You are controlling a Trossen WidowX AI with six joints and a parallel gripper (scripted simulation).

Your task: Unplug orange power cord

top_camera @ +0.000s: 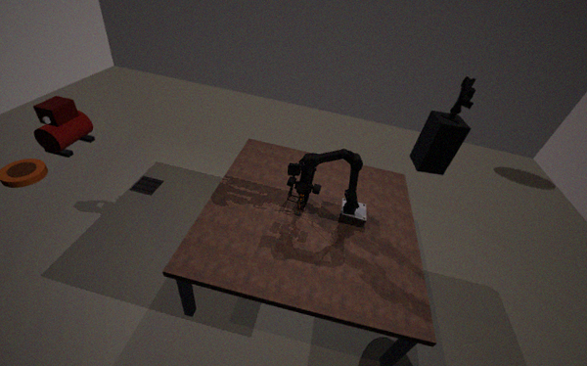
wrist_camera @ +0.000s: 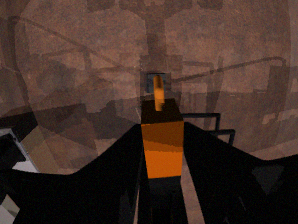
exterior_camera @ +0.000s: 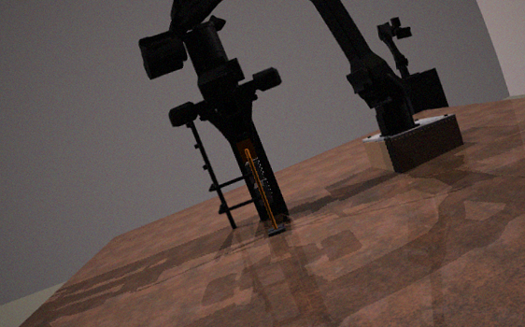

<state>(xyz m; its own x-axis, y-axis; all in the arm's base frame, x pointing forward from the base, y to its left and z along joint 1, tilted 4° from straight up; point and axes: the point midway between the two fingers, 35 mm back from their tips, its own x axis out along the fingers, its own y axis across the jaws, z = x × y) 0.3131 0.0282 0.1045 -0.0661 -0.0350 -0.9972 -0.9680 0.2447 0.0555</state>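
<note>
My gripper tip is 30 mm to the left of the orange plug.
</note>
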